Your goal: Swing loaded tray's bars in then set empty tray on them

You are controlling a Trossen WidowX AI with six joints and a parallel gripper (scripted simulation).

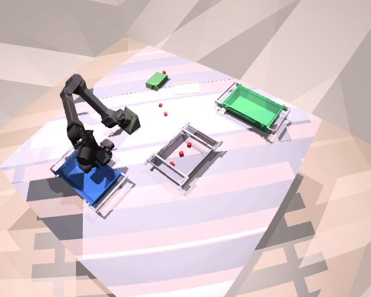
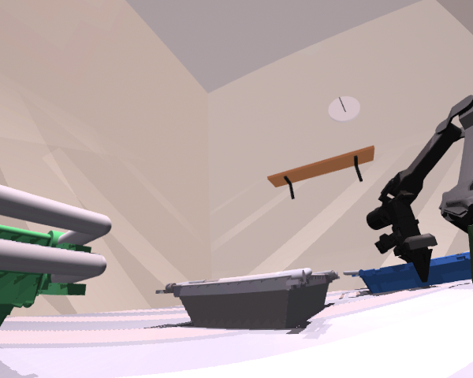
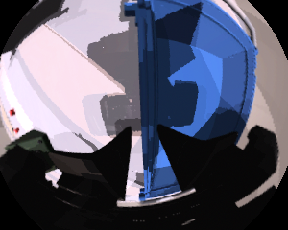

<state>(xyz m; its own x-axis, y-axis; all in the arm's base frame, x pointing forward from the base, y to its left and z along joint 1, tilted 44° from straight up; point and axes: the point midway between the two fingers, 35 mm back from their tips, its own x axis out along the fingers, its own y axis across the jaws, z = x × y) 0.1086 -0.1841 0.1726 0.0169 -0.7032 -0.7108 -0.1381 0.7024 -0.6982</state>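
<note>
The blue tray lies 1 cm ahead of my gripper tip, 8 cm to the right of it and 3 cm above it. From my gripper tip the other things lie so: flat plate (8 cm behind, 66 cm to the left, 1 cm below); green box (25 cm behind, 58 cm to the left, 1 cm above).
</note>
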